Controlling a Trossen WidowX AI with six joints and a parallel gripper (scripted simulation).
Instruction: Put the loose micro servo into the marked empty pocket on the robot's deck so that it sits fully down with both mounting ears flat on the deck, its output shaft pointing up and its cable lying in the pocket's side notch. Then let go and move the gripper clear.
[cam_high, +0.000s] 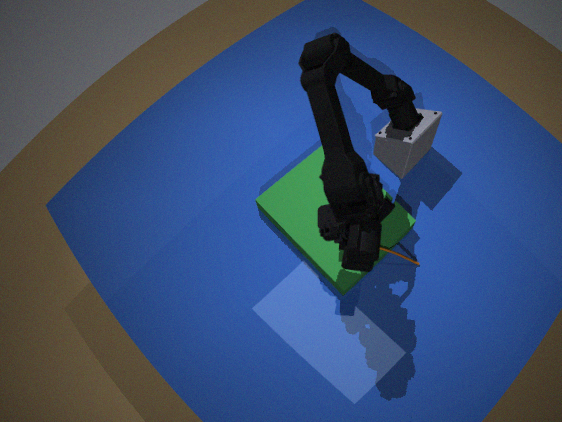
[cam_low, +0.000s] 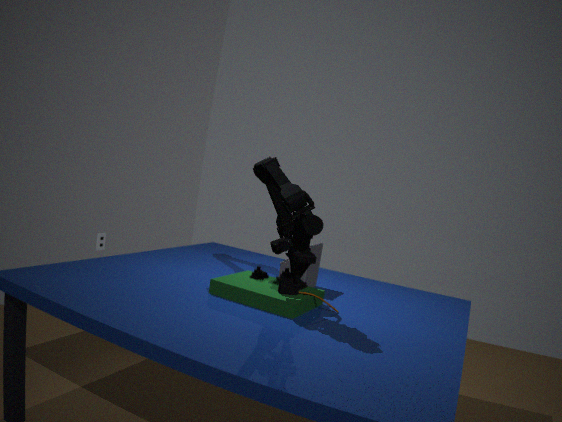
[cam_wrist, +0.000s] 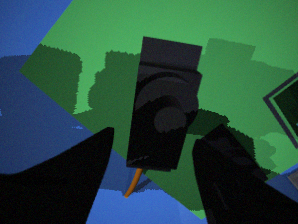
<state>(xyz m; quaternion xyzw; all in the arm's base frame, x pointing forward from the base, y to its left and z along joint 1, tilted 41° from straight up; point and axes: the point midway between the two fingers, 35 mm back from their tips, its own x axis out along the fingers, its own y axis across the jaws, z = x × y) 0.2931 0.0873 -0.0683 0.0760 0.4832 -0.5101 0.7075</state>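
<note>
The green deck is 100 mm to the right of my gripper tip, 70 mm below it and 20 mm ahead of it.
</note>
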